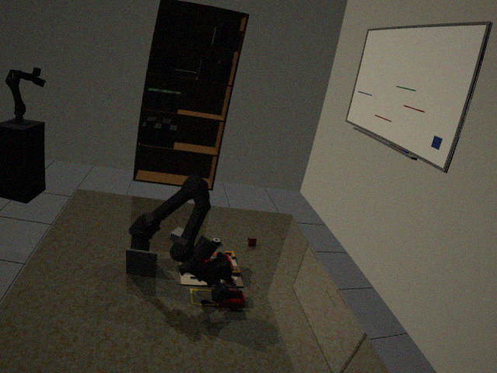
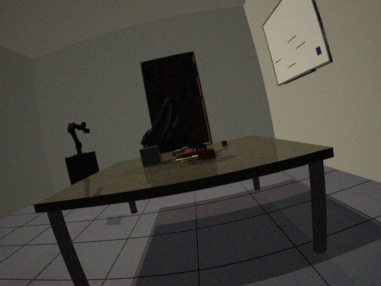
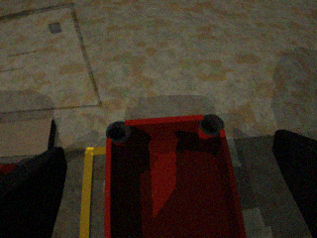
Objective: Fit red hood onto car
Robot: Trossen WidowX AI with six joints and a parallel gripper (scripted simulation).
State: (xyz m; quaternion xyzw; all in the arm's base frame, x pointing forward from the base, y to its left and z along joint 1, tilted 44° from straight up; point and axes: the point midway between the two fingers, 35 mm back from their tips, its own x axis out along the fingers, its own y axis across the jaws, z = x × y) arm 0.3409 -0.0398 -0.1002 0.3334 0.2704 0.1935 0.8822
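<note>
Now: gripper tip 50 mm above the red hood.
</note>
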